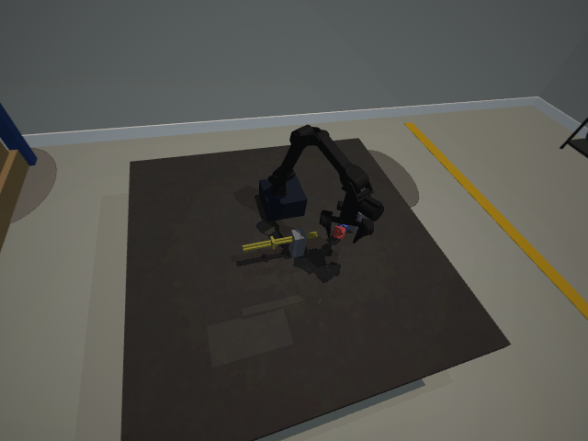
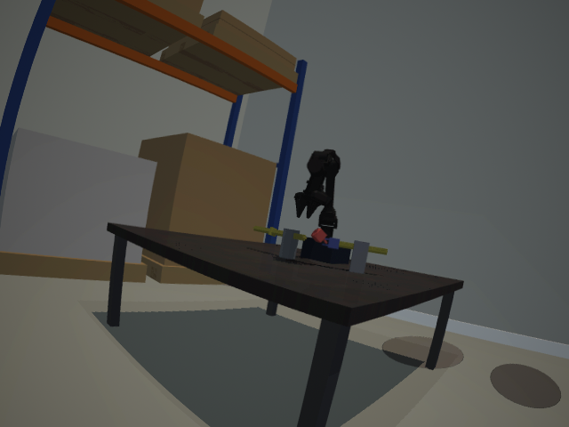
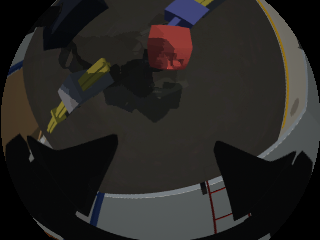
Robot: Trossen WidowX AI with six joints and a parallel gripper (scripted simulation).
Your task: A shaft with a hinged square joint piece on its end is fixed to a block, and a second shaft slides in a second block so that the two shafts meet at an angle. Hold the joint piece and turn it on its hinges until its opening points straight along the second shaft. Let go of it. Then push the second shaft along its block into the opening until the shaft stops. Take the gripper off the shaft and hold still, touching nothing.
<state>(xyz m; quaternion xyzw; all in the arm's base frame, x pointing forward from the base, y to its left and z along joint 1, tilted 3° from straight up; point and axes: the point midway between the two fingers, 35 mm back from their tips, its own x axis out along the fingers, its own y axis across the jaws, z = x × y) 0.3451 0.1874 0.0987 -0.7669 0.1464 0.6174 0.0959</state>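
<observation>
The red joint piece is 8 cm behind my gripper tip, 6 cm below it and 3 cm to the left of it.
</observation>
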